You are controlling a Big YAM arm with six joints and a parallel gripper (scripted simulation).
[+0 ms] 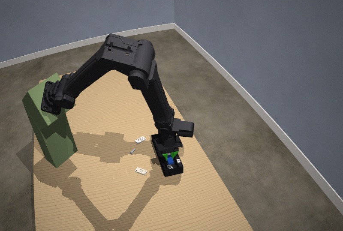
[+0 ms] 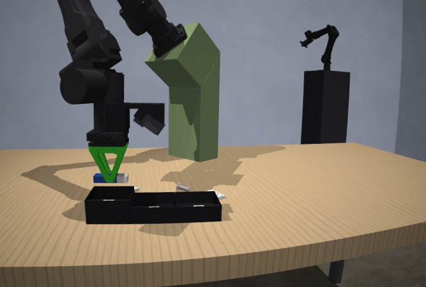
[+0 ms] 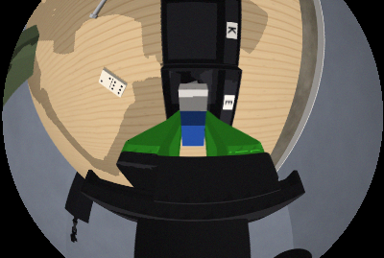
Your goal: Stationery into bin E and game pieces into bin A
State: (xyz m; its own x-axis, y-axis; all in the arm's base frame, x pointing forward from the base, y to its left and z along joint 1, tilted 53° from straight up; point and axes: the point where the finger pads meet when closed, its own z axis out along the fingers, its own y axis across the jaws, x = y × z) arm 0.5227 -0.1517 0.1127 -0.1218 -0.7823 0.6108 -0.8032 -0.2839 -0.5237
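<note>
Right now my hand is 12 cm past the white domino, 4 cm to the right of it and 7 cm above it. From my hand the other things lie so: grey bolt 12 cm behind, 17 cm to the left, 7 cm below; then joined black bins 2 cm ahead, 8 cm to the left, 5 cm below; then blue-and-white eraser 1 cm to the left.
</note>
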